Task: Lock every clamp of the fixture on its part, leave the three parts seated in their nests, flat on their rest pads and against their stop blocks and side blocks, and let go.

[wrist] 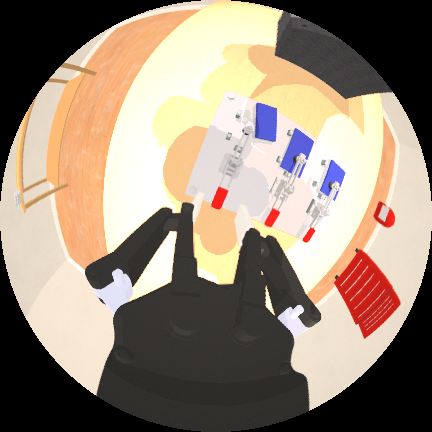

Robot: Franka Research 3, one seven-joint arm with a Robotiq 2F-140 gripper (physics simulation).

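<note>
The fixture plate [207,167] lies ahead of my gripper [219,206], which is partly open and empty. Its pale fingertips stand either side of the near end of the left clamp's red handle [219,198]. The left blue part [266,121] lies right of the left clamp's tip [247,131], apart from the small blocks [229,136] at its left. The tip does not reach over it. The middle clamp's tip [299,159] is over the middle blue part [299,142]. The right clamp's tip [334,186] is over the right blue part [333,171]. Seating height cannot be told.
The middle red handle [272,218] and right red handle [309,235] point toward my side, right of the fingers. A dark grey ribbed block [325,55] stands at the upper right. A red slatted object [367,290] and a small red object [384,214] are beyond the right edge.
</note>
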